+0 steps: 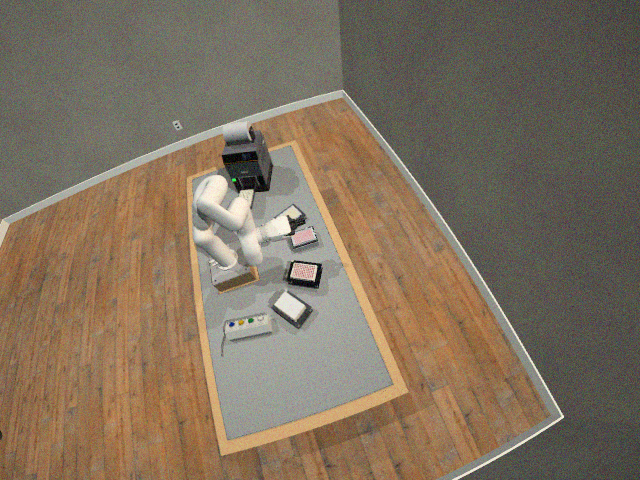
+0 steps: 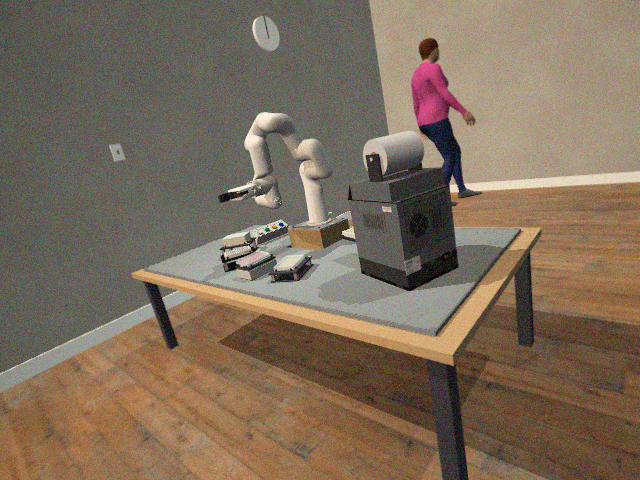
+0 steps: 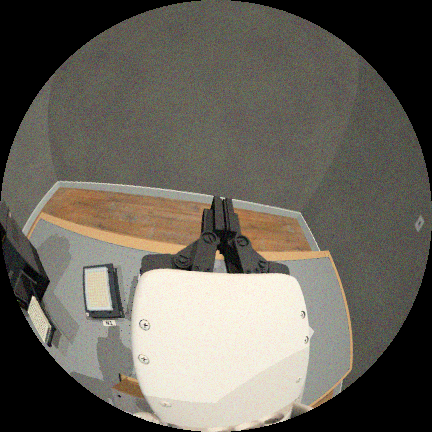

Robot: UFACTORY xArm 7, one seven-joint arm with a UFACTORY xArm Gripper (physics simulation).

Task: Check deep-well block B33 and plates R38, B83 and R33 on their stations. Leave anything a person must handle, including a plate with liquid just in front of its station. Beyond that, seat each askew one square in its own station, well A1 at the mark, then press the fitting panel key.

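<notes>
My gripper (image 1: 297, 222) (image 2: 223, 197) (image 3: 218, 208) is shut and empty, held nearly level high above the stations. A pale yellow plate (image 1: 292, 212) (image 2: 292, 262) (image 3: 98, 289) sits on the dark station marked N1. A pink plate (image 1: 303, 237) (image 2: 254, 259) lies on the neighbouring station. A plate with red wells (image 1: 305, 271) sits on a black station, and a white block or plate (image 1: 291, 305) (image 2: 237, 238) on a turned dark station. Names, A1 marks and exact seating are too small to tell. The key panel (image 1: 248, 326) (image 2: 272, 230) has blue, yellow, green and white keys.
A dark instrument (image 1: 247, 164) (image 2: 405, 227) with a white roll (image 2: 395, 152) on top and a lit green light stands at one end, a pale plate (image 1: 246, 196) (image 3: 40, 320) at its front. The arm's base box (image 2: 315, 235) stands beside the stations. A person (image 2: 431, 98) is beyond the table.
</notes>
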